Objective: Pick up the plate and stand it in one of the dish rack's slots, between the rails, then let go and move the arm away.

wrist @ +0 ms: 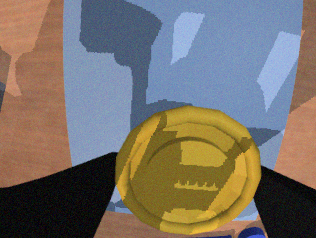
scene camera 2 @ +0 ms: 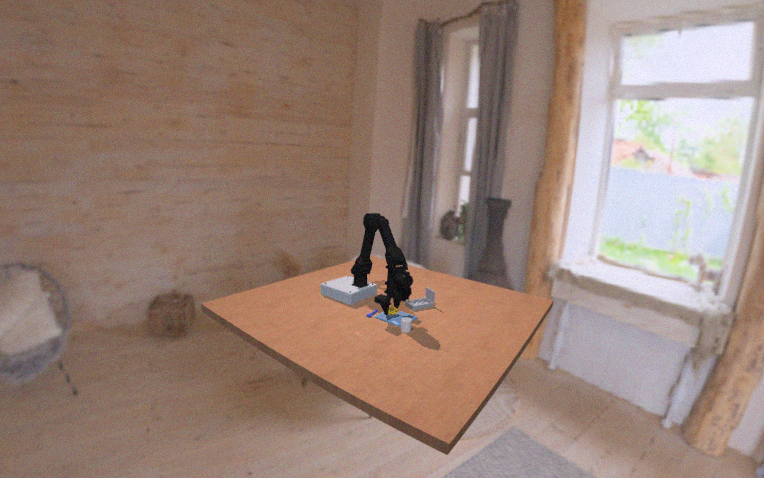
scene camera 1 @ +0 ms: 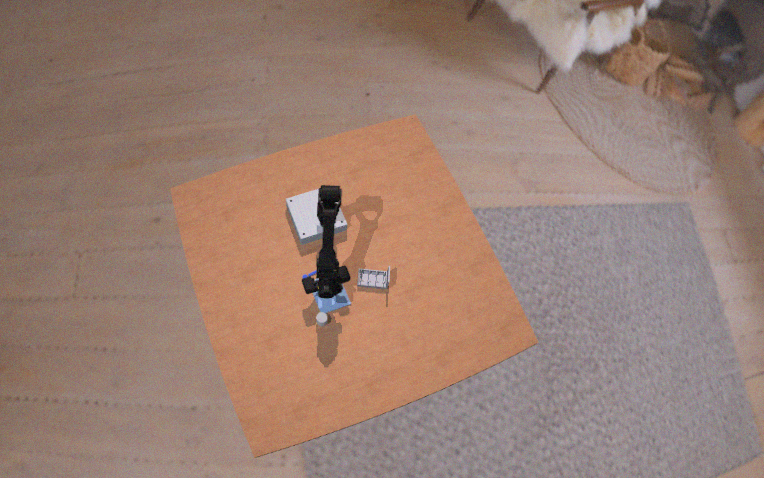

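Observation:
My gripper [wrist: 187,168] carries a yellow plate [wrist: 190,164], and while it carries the plate I also see a light blue mat [wrist: 119,70].

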